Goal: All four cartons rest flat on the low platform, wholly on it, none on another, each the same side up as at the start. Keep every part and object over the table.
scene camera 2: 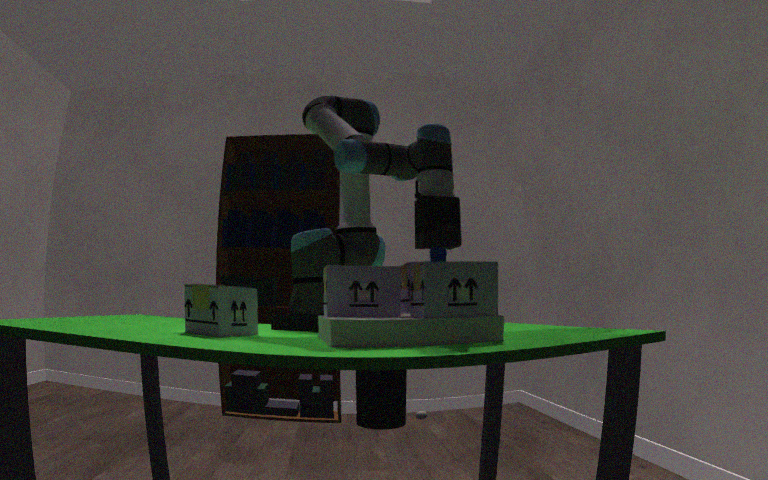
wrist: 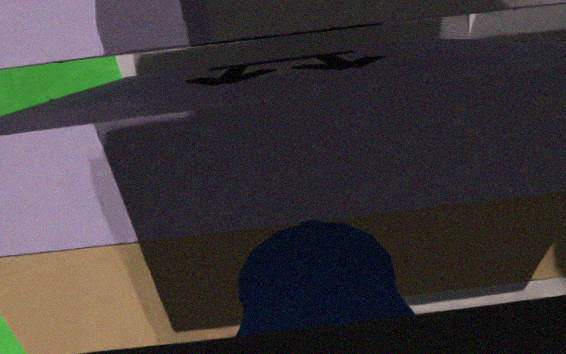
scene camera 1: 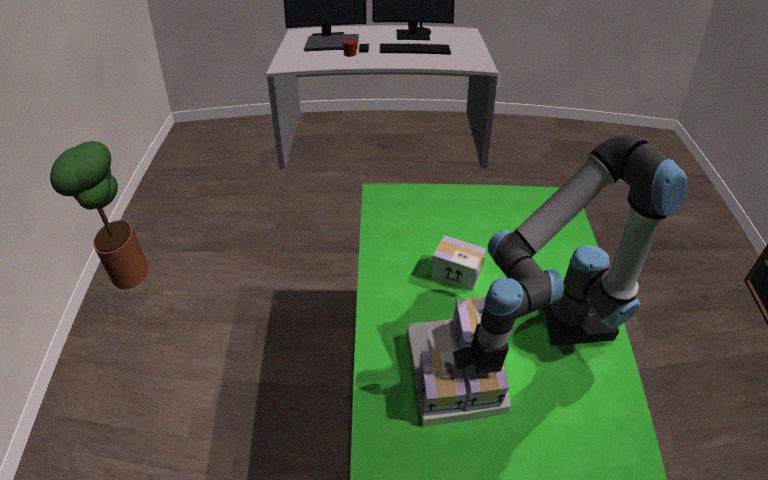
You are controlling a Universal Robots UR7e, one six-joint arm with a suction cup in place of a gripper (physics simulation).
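Pixels of known places: hand at its tool point: (wrist: 310,253); arm's base at its link origin: (scene camera 2: 315,314) (scene camera 1: 572,307).
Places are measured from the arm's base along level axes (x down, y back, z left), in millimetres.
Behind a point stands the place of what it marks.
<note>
My suction gripper (scene camera 1: 481,369) @(z 231, x -100, y -364 mm) (scene camera 2: 437,254) (wrist: 317,280) points down, its blue cup against the top of the front right carton (scene camera 1: 488,390) @(z 303, x -113, y -364 mm) (wrist: 300,160) @(z 231, x -113, y -395 mm). Any slight lift of that carton cannot be told. Beside it the front left carton (scene camera 1: 444,387) @(z 273, x -105, y -470 mm) (scene camera 2: 461,288) @(z 226, x -57, y -515 mm) stands upright on the low grey platform (scene camera 1: 417,350) @(z 88, x -4, y -509 mm) (scene camera 2: 413,331) @(z 135, x 18, y -523 mm). A third carton (scene camera 1: 465,319) @(z 69, x -105, y -382 mm) (scene camera 2: 362,291) @(z 67, x -55, y -396 mm) stands at the platform's back, partly hidden by the arm in scene camera 1. The fourth carton (scene camera 1: 458,263) @(z -179, x -56, y -352 mm) (scene camera 2: 220,311) @(z -216, x -6, y -418 mm) stands upright on the green table, behind the platform and apart from it.
The robot's base (scene camera 1: 583,331) @(z 100, x -6, y 6 mm) stands right of the platform on the green table top (scene camera 1: 407,215) @(z -519, x 44, y -465 mm) (scene camera 2: 130,328) @(z -427, x 44, y -408 mm). The forearm passes over the right side of the cartons. A desk (scene camera 1: 385,62), a potted plant (scene camera 1: 121,257) and a shelf unit (scene camera 2: 222,186) stand away from the table.
</note>
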